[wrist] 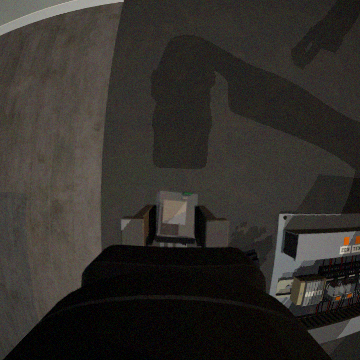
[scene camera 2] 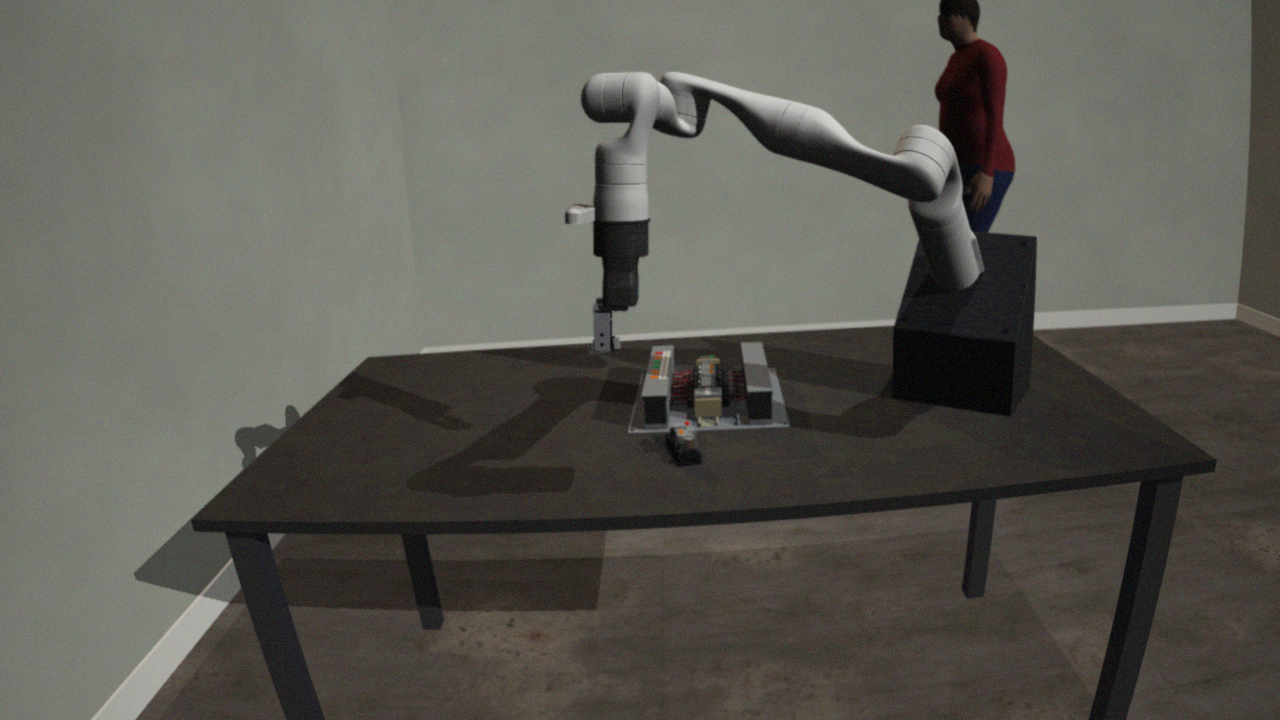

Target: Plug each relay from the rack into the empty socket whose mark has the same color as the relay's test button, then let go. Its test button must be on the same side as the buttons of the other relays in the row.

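Frame: origin at the arm's base, x back, y right, z up, level; millimetres.
Seen in the pictures: gripper, fingertip midpoint: point(wrist: 174, 218) point(scene camera 2: 603, 347); arm's base, origin of the base link: point(scene camera 2: 955, 270).
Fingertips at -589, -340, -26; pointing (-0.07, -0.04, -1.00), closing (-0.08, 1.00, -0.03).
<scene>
Offsets run from my fingertips to a thing's top centre, as dx, dy, dz. "pt": to the spot under its first point.
My gripper point(scene camera 2: 605, 345) point(wrist: 174, 218) is shut on a clear-cased relay {+1, +0, +18} point(wrist: 176, 212), upright between the fingers. Its green test button {pt -19, +8, +9} point(wrist: 188, 194) is at the far edge of its top in the wrist view. They hang above the table, left of the panel {+126, +333, -189} point(scene camera 2: 779, 413) point(wrist: 280, 240) in both views. On the panel, color marks {pt +40, +350, -137} point(scene camera 2: 660, 365) point(wrist: 346, 241) run along the label duct; two seated relays with orange buttons {+128, +284, -130} point(wrist: 338, 298) show partly in the wrist view. The small dark rack {+97, +86, -176} point(scene camera 2: 686, 454) stands in front of the panel in scene camera 2, with an orange spot on top.
A second raised duct {+214, +337, -136} point(scene camera 2: 756, 362) stands on the panel's other side. Terminal blocks {+130, +239, -152} point(wrist: 311, 292) stand at its end. The arm's black base block point(scene camera 2: 962, 362) is at the table's right. A person in red point(scene camera 2: 975, 107) stands behind it. The table edge point(wrist: 104, 150) is left of the gripper.
</scene>
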